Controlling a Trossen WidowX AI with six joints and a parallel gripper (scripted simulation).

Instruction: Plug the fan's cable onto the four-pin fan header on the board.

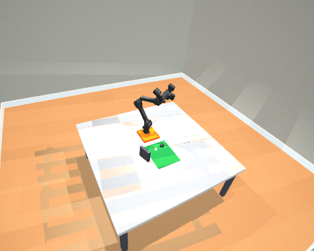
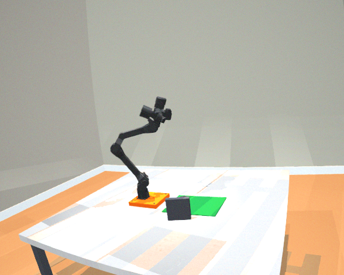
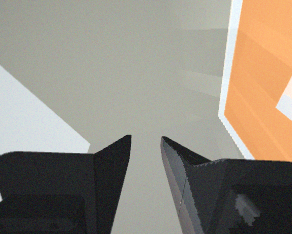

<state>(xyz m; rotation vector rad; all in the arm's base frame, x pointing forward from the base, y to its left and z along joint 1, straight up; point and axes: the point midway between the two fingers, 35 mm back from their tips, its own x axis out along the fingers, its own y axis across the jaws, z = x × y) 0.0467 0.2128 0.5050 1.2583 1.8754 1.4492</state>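
Right now my gripper tip is 21 cm short of the fan plug, 18 cm to the left of it and 52 cm above it. The rest, counted from my gripper tip: green board 30 cm ahead, 23 cm to the right, 55 cm below; pale header 23 cm ahead, 25 cm to the right, 53 cm below; dark grey fan 29 cm ahead, 39 cm to the right, 47 cm below.
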